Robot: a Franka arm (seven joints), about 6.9 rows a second.
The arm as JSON. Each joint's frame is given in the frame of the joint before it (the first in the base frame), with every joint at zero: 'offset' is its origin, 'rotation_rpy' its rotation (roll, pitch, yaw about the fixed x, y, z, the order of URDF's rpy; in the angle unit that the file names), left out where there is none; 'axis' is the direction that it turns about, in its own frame. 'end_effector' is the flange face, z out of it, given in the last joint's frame.
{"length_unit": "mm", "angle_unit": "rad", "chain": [
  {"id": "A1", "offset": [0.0, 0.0, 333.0], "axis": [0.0, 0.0, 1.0]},
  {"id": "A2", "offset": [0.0, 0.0, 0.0], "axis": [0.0, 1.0, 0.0]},
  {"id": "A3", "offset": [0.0, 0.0, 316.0], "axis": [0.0, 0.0, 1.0]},
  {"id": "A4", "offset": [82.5, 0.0, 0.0], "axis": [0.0, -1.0, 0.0]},
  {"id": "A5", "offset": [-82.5, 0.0, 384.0], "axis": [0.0, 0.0, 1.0]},
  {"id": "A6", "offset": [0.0, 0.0, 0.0], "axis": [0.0, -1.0, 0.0]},
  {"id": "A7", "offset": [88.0, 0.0, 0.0], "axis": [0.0, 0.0, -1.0]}
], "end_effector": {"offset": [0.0, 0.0, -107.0], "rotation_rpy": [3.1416, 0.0, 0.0]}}
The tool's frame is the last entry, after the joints.
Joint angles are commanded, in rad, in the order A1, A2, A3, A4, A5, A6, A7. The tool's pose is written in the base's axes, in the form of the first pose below.
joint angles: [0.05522 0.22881 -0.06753 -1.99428 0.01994 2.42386 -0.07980]
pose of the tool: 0.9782 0.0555 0.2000 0.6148; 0.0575 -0.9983 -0.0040 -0.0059; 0.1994 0.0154 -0.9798 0.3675; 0 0 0 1
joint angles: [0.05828 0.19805 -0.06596 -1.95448 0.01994 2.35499 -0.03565]
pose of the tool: 0.9793 0.0176 0.2016 0.6169; 0.0179 -0.9998 0.0001 -0.0028; 0.2015 0.0035 -0.9795 0.3977; 0 0 0 1
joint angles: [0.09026 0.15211 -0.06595 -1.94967 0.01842 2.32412 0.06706]
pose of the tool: 0.9741 -0.0496 0.2207 0.6115; -0.0530 -0.9986 0.0092 0.0166; 0.2200 -0.0207 -0.9753 0.4248; 0 0 0 1
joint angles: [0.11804 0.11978 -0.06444 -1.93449 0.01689 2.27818 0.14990]
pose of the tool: 0.9700 -0.0998 0.2217 0.6066; -0.1062 -0.9942 0.0173 0.0341; 0.2187 -0.0404 -0.9750 0.4468; 0 0 0 1
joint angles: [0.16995 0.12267 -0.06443 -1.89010 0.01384 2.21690 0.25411]
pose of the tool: 0.9682 -0.1482 0.2015 0.6072; -0.1563 -0.9874 0.0248 0.0661; 0.1953 -0.0555 -0.9792 0.4601; 0 0 0 1
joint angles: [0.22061 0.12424 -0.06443 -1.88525 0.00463 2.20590 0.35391]
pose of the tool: 0.9622 -0.1912 0.1937 0.6032; -0.2000 -0.9794 0.0264 0.0965; 0.1846 -0.0642 -0.9807 0.4603; 0 0 0 1
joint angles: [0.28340 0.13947 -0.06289 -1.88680 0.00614 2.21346 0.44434]
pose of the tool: 0.9590 -0.2166 0.1826 0.5979; -0.2269 -0.9732 0.0373 0.1357; 0.1697 -0.0772 -0.9825 0.4510; 0 0 0 1
